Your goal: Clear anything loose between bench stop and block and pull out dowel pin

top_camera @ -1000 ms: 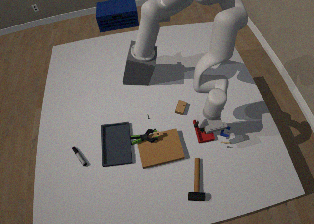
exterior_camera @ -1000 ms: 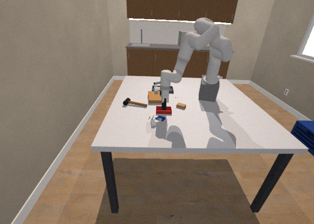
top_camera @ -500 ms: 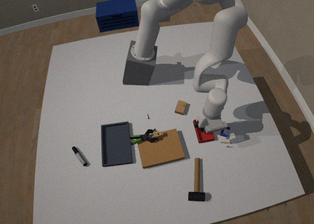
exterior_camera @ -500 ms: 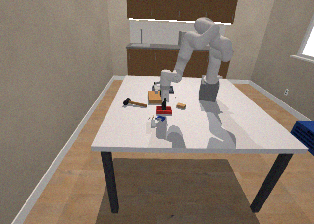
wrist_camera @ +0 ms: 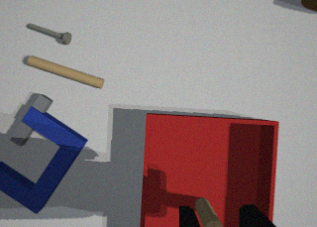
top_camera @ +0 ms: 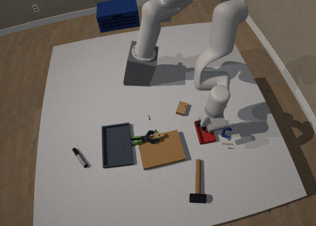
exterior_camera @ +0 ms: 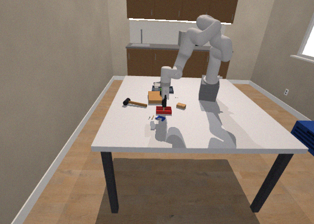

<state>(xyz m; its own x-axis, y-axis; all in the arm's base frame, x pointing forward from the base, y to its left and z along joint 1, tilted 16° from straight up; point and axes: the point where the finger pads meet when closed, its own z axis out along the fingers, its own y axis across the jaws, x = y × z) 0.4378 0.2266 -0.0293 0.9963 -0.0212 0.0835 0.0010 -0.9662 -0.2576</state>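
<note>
Now: the dowel pin 50 mm below my hand. Round my hand: red box 60 mm below; spare wooden dowel 90 mm ahead, 90 mm to the left, 70 mm below; small wooden block 20 mm behind, 230 mm to the right, 30 mm below.
</note>
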